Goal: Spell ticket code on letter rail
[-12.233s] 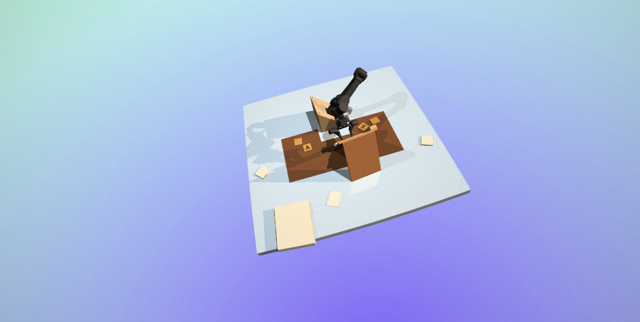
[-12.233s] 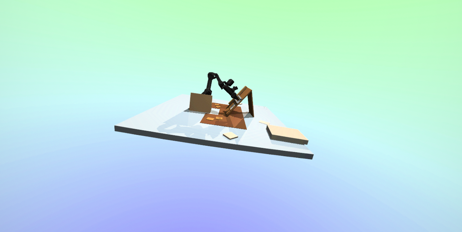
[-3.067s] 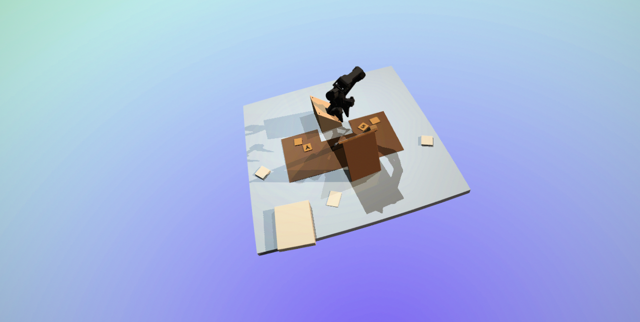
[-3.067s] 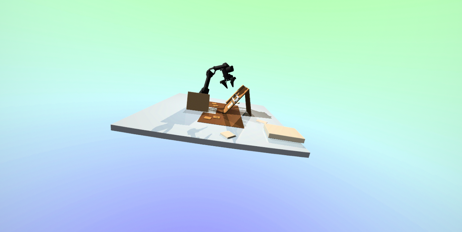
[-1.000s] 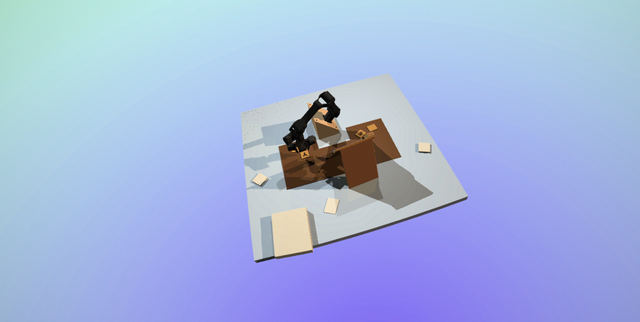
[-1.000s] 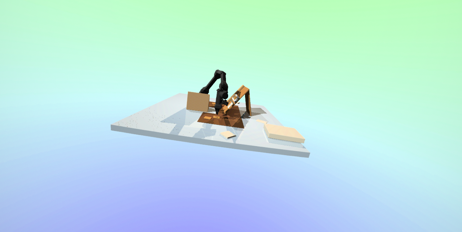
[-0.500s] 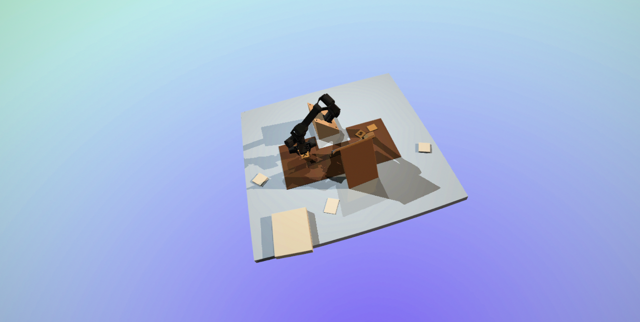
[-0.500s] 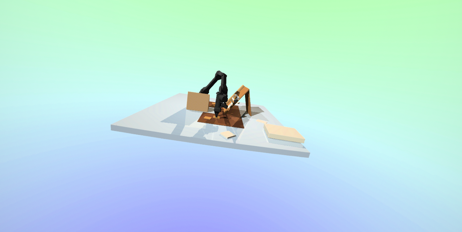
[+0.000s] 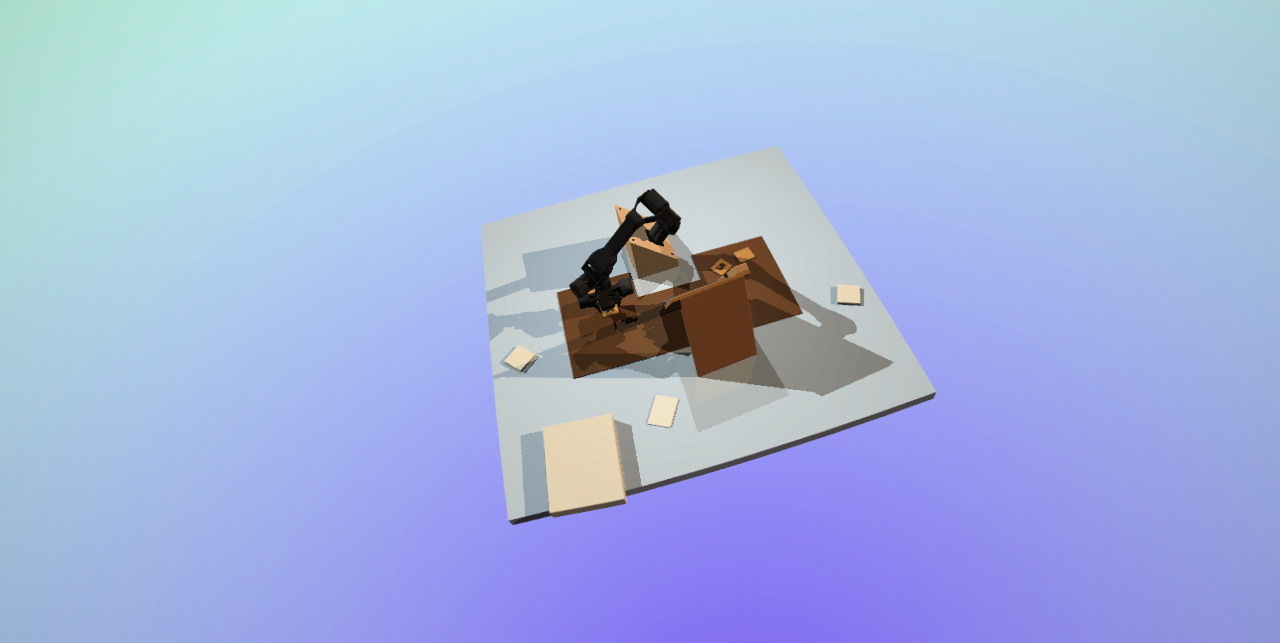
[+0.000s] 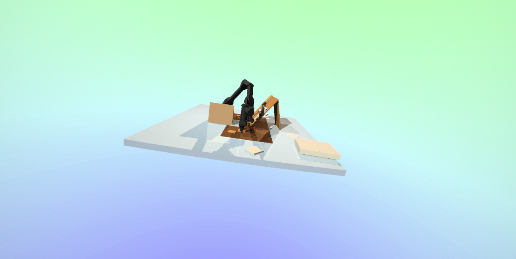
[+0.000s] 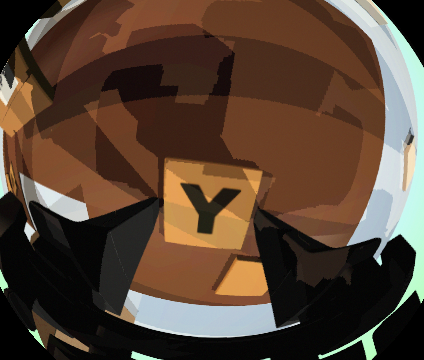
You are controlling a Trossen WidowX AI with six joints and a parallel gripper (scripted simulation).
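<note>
The white ticket is 130 mm ahead of my gripper tip, 230 mm to the left of it and 80 mm above it. From my gripper tip the other things lie so: dark brown mat: 20 mm ahead, 220 mm to the left; cream block: 550 mm ahead, 200 mm to the right, 20 mm above; tan letter tile: right at my gripper tip.
</note>
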